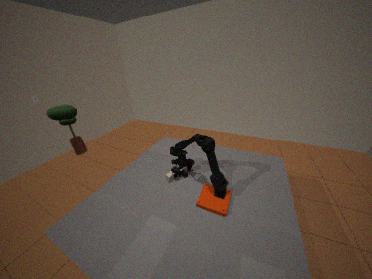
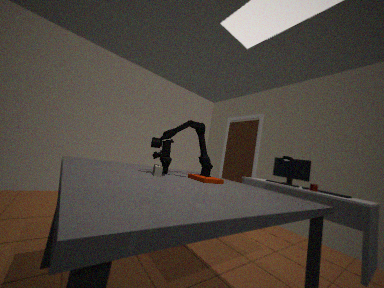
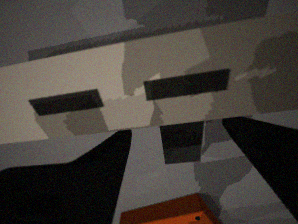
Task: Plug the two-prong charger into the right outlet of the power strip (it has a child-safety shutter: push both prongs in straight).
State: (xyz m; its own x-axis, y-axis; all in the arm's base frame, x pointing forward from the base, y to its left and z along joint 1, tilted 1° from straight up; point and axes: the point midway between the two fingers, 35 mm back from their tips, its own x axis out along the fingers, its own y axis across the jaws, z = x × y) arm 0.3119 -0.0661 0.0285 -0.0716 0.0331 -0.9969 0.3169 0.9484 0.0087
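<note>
Right now my gripper tip is 2 cm short of the two-prong charger, 1 cm to the left of it and 1 cm below it.
</note>
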